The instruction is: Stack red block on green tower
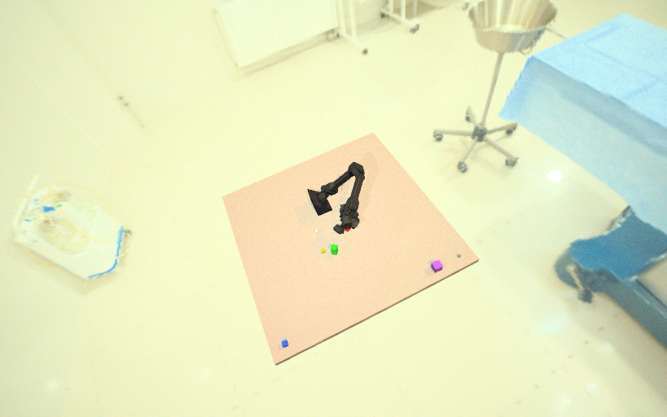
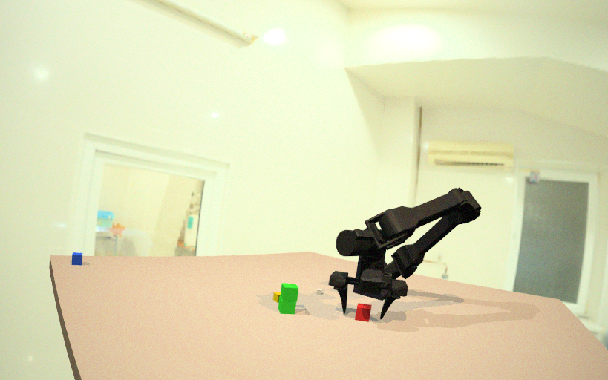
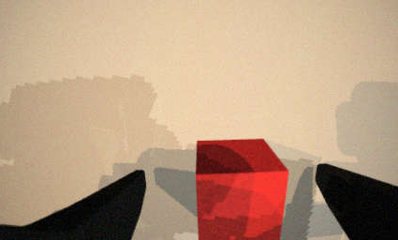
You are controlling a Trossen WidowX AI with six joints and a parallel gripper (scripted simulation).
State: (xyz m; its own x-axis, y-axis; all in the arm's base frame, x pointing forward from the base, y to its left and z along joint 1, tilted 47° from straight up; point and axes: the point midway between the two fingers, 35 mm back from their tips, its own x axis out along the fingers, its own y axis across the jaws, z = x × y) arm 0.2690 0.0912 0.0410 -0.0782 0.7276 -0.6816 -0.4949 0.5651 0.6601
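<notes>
My gripper tip is now 100 mm short of the small yellow block and 200 mm to the left of it. Also, from my gripper tip: purple block 460 mm ahead, 390 mm to the left, 20 mm above; then tiny white block 60 mm behind, 200 mm to the right; then red block 10 mm above.
</notes>
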